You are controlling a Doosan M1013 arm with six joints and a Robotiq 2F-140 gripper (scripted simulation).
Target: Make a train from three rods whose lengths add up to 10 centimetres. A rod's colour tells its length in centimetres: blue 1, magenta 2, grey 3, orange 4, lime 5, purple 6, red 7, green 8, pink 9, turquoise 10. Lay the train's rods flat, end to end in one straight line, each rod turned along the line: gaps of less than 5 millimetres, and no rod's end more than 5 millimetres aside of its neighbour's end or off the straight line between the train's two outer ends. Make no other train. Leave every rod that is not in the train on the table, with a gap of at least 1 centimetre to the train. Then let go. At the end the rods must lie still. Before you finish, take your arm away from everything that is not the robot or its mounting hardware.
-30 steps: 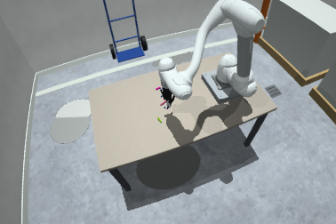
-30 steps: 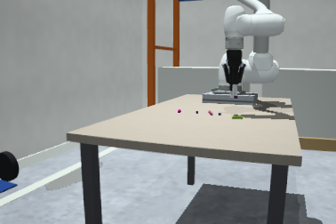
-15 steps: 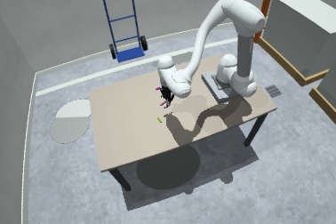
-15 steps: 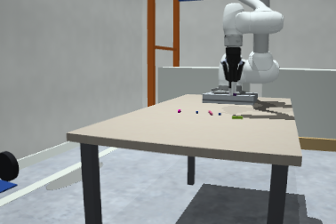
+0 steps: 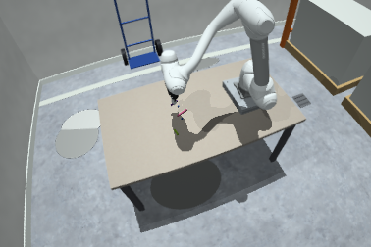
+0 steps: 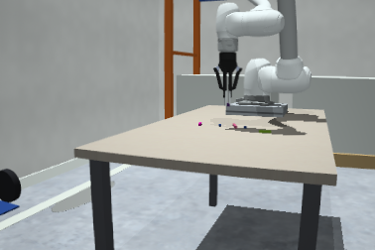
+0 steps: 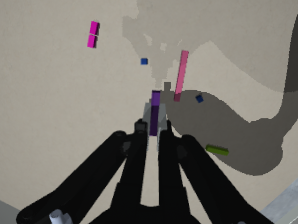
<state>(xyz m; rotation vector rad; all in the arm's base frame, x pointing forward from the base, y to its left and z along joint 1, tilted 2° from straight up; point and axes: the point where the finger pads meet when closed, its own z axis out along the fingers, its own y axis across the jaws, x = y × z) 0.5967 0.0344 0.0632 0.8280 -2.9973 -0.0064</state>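
The pink rod lies 50 mm behind my hand, 20 mm to the left of it and 130 mm below it. The rest, counted from my hand: purple rod 30 mm below; then lime rod 30 mm ahead, 180 mm to the left, 130 mm below.
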